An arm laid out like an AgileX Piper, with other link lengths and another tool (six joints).
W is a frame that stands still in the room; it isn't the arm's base.
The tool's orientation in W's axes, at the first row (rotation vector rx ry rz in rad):
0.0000, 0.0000, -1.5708
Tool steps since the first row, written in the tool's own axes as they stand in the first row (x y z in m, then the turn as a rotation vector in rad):
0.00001, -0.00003, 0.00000, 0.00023, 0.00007, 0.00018
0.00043, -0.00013, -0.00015, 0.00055, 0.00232, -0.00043
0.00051, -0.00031, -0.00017, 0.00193, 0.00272, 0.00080
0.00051, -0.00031, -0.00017, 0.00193, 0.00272, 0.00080
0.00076, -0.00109, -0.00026, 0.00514, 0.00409, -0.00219
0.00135, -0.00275, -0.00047, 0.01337, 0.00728, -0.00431
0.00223, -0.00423, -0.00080, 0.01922, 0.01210, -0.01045
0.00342, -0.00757, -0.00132, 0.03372, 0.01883, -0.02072
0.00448, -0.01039, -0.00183, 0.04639, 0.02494, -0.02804
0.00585, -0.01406, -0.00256, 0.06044, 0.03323, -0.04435
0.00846, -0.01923, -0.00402, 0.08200, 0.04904, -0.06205
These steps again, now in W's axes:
-0.00003, -0.00001, 0.00000, 0.00007, -0.00023, 0.00018
-0.00013, -0.00043, -0.00015, 0.00232, -0.00055, -0.00043
-0.00031, -0.00051, -0.00017, 0.00272, -0.00193, 0.00080
-0.00031, -0.00051, -0.00017, 0.00272, -0.00193, 0.00080
-0.00109, -0.00076, -0.00026, 0.00409, -0.00514, -0.00219
-0.00275, -0.00135, -0.00047, 0.00728, -0.01337, -0.00431
-0.00423, -0.00223, -0.00080, 0.01210, -0.01922, -0.01045
-0.00757, -0.00342, -0.00132, 0.01883, -0.03372, -0.02072
-0.01039, -0.00448, -0.00183, 0.02494, -0.04639, -0.02804
-0.01406, -0.00585, -0.00256, 0.03323, -0.06044, -0.04435
-0.01923, -0.00846, -0.00402, 0.04904, -0.08200, -0.06205

